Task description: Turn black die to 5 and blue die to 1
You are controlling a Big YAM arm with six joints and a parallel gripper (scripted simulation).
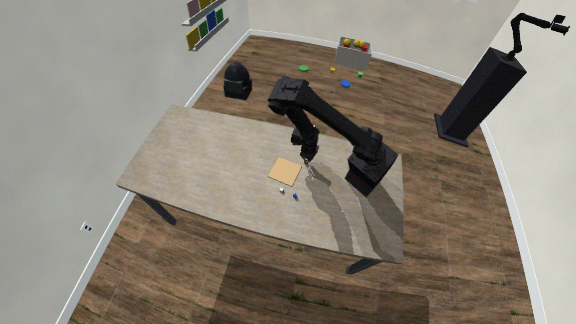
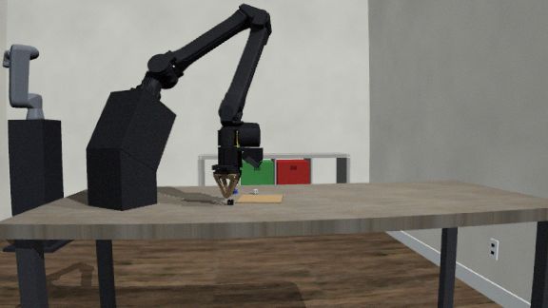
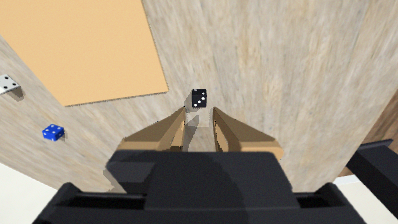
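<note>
Right now the black die is 1 cm ahead of my hand and 2 cm below it. Also, from my hand: blue die (1 cm ahead, 22 cm to the left, 2 cm below); then white die (9 cm ahead, 21 cm to the left, 2 cm below); then tan mat (10 cm ahead, 9 cm to the left, 3 cm below).
</note>
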